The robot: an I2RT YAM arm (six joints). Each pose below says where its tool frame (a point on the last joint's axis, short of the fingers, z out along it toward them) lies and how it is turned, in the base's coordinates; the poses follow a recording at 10 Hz.
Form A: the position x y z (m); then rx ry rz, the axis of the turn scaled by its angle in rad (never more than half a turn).
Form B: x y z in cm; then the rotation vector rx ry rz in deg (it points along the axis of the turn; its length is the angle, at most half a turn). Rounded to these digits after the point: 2 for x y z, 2 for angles.
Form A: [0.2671, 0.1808, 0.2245, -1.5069, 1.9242, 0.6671]
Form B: [26.71, 18.08, 22.45, -86.34, 110.25, 38.22]
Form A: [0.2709, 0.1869, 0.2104, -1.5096, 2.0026, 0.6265]
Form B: [27.09, 18.69, 21.04, -86.49, 114.74, 35.90]
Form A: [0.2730, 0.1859, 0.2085, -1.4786, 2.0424, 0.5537]
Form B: [27.30, 18.59, 20.85, -84.72, 117.02, 31.72]
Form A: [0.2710, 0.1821, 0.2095, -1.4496, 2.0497, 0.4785]
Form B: [27.10, 18.21, 20.95, -83.06, 117.44, 27.42]
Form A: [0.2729, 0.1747, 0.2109, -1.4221, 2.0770, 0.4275]
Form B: [27.29, 17.47, 21.09, -81.48, 119.00, 24.49]
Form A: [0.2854, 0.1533, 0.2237, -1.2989, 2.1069, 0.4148]
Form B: [28.54, 15.33, 22.37, -74.42, 120.72, 23.77]
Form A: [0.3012, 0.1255, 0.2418, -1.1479, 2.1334, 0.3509]
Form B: [30.12, 12.55, 24.18, -65.77, 122.23, 20.11]
